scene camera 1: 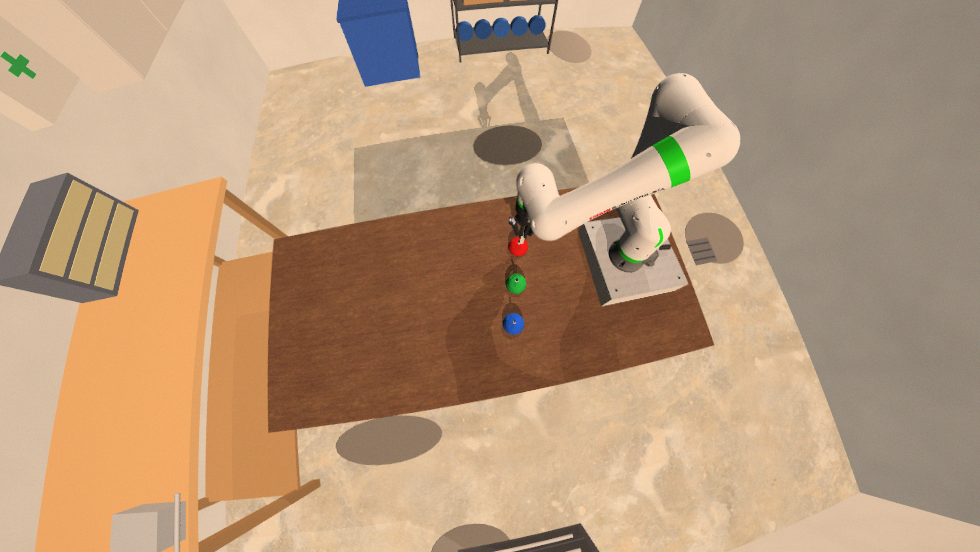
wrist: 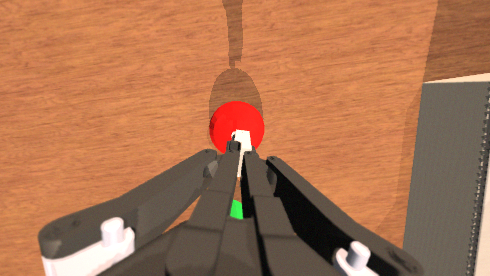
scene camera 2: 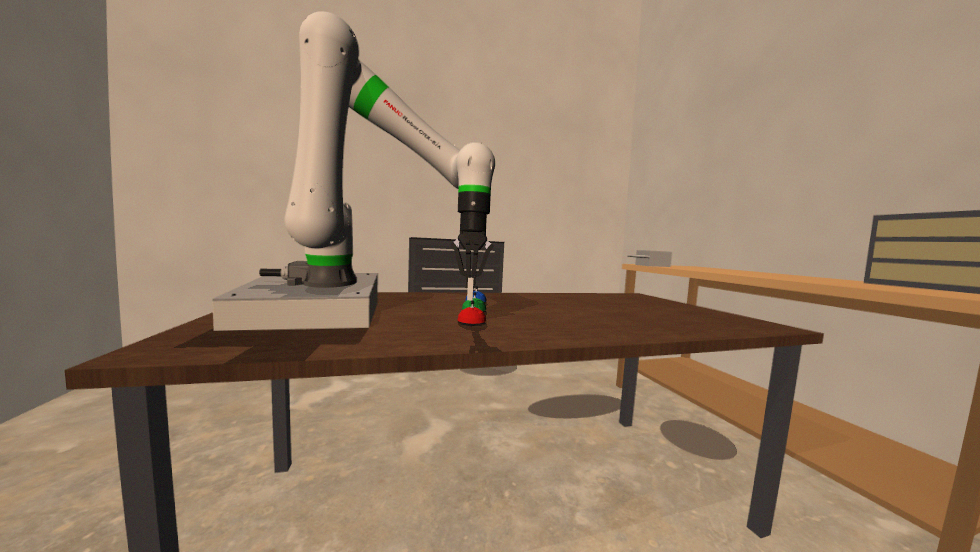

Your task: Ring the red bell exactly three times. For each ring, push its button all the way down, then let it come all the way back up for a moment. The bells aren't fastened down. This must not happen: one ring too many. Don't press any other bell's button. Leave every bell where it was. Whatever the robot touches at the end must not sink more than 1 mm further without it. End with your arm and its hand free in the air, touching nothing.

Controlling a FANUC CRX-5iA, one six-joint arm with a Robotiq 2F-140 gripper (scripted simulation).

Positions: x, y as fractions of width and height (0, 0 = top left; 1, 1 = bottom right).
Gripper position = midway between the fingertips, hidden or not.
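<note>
You'd see the gripper (wrist: 0.49, 0.51) here, and there's a red bell (wrist: 0.48, 0.42) as well.
</note>
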